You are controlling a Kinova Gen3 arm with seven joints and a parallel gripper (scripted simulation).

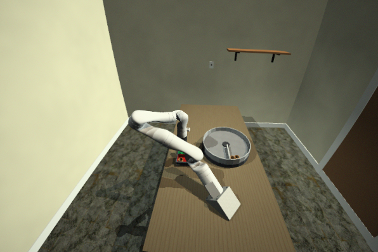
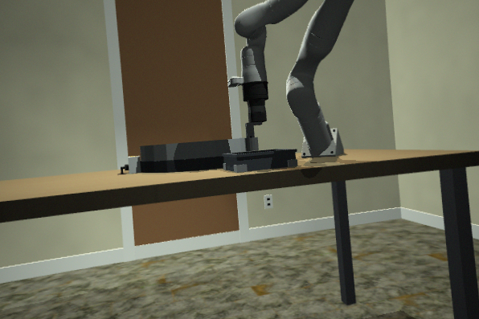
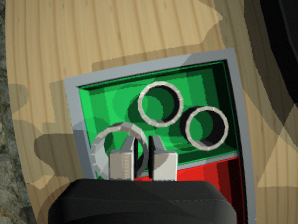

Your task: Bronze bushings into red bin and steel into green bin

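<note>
My gripper is now 2 cm past the bin tray, 2 cm to the left of it and 7 cm above it. Round my hand: grey turntable (15 cm ahead, 35 cm to the right, 4 cm below).
</note>
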